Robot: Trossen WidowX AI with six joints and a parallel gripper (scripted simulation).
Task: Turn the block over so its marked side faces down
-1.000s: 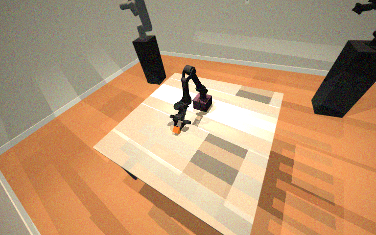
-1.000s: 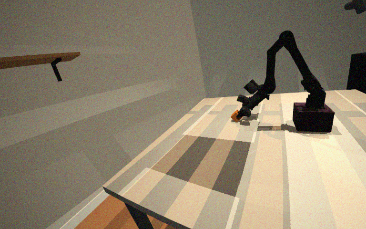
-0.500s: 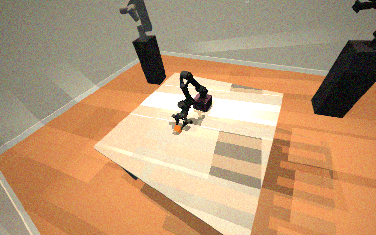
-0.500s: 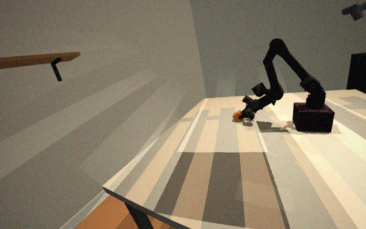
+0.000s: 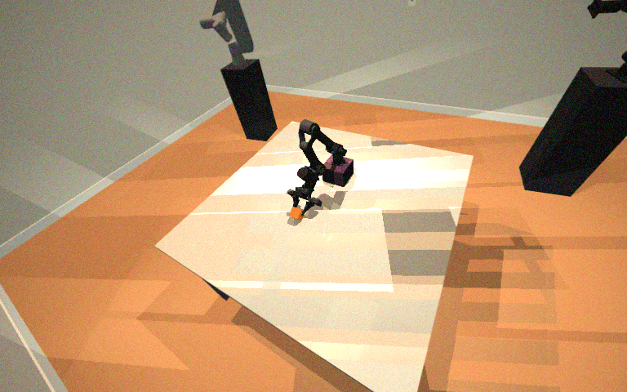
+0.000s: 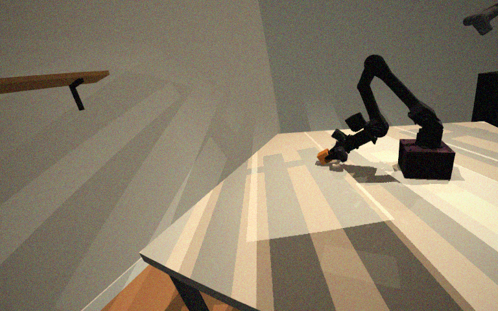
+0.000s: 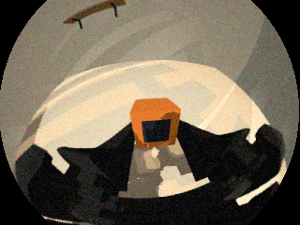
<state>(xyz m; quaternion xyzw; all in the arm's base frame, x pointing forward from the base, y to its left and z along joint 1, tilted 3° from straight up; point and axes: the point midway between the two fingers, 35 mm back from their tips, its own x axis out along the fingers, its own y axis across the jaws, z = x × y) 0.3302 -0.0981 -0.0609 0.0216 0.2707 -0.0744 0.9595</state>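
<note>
Right now the small orange block is 1 cm behind my gripper tip.
</note>
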